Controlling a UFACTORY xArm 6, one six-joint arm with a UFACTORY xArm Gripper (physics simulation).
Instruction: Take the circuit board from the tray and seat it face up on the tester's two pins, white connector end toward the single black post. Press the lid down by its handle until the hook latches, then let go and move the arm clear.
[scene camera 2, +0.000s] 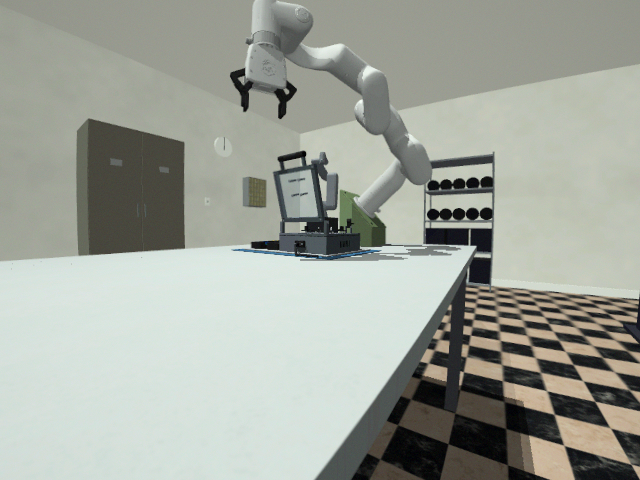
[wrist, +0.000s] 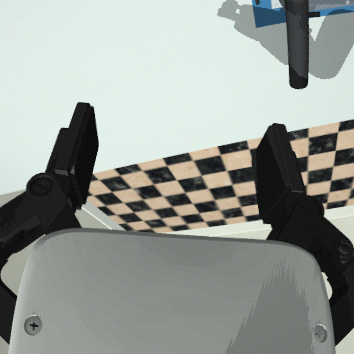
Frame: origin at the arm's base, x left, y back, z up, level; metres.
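Seen in the pictures: gripper, fingertip midpoint: (scene camera 2: 264, 113) (wrist: 179, 131); arm's base, origin of the base link: (scene camera 2: 363, 208).
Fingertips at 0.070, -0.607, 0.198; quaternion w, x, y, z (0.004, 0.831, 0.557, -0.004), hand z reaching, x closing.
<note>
Pixels of each thing's top centre, then the offset from my fingertips to it, as dx, dy, dz. "spot": a spot on its surface instead. Level surfaces: height alone.
- tester, surface spot: (scene camera 2: 315, 243) spot: +0.063, +0.125, -0.328
- blue-edged mat, its level: dz -0.360
- lid's black handle, middle of its top: (wrist: 300, 39) (scene camera 2: 291, 153) +0.013, +0.083, -0.086
- latch part, surface spot: (scene camera 2: 299, 246) spot: +0.015, +0.113, -0.337
- low dark tray, surface spot: (scene camera 2: 263, 244) spot: -0.176, +0.136, -0.342
- white table, its level: dz -0.362
The tester (scene camera 2: 315, 243) stands on a blue-edged mat (scene camera 2: 245, 251) (wrist: 263, 19), with its framed clear lid (scene camera 2: 299, 193) raised nearly upright. The lid's black handle (scene camera 2: 292, 155) is at the top; in the wrist view a dark bar, which looks like the handle (wrist: 298, 45), shows at the upper right. A latch part (scene camera 2: 299, 246) is on the base's front. A low dark tray (scene camera 2: 263, 244) sits left of the tester. The circuit board, pins and post cannot be made out. My gripper (scene camera 2: 263, 113) (wrist: 179, 131) is open and empty, high above the lid and a little to its left in the scene view.
The white table (scene camera 2: 206, 320) (wrist: 150, 65) ends at an edge above a checkered floor (scene camera 2: 516, 356) (wrist: 200, 185). The green arm base (scene camera 2: 361, 222) stands behind the tester. A grey rounded shape (scene camera 2: 332, 191) shows beside the lid. A shelf rack (scene camera 2: 493, 217) and a cabinet (scene camera 2: 113, 206) stand farther back.
</note>
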